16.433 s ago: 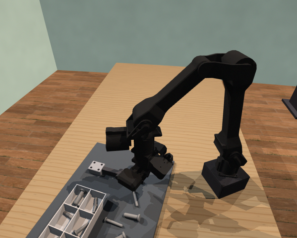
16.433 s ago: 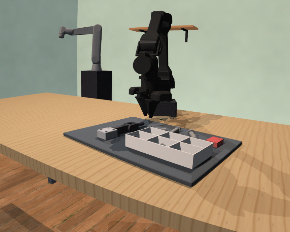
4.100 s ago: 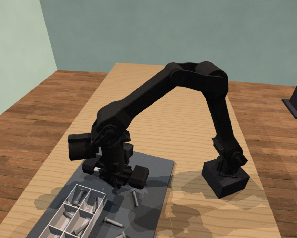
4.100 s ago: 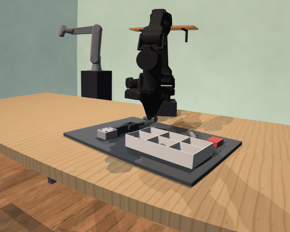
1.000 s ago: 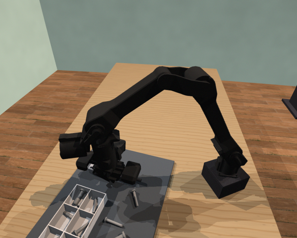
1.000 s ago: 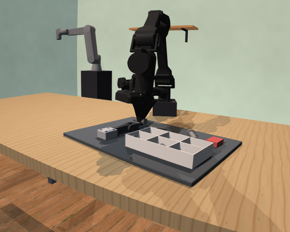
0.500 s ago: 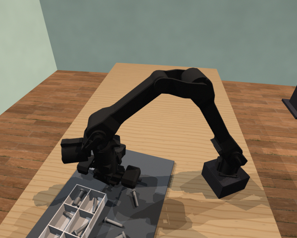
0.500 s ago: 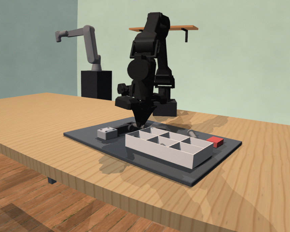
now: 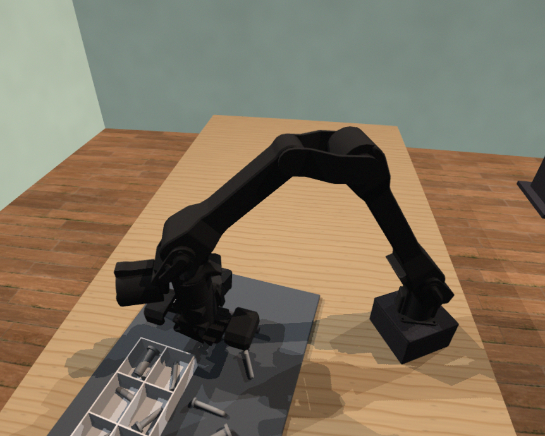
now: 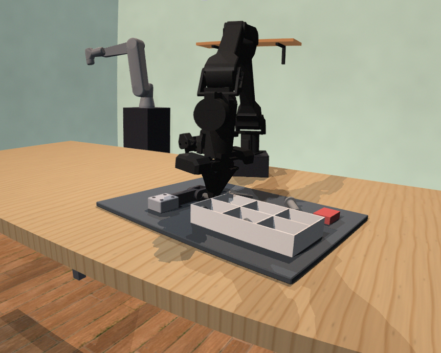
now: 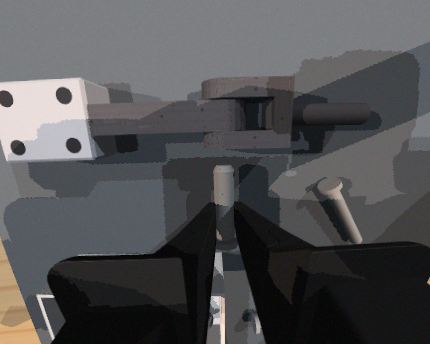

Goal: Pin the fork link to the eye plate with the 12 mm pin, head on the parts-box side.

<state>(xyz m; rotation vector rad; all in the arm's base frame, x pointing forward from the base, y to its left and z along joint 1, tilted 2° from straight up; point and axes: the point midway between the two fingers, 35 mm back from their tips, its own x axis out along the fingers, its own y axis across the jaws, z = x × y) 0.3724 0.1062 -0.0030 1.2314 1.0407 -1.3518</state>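
The thick pin lies 30 mm below my hand and 10 mm to the right of it. From my hand the other things lie so: grey mounting block 80 mm ahead, 70 mm to the right, 30 mm below; then dark bar 60 mm to the right, 40 mm below; then dark mat 50 mm below, 40 mm to the left, 10 mm ahead.
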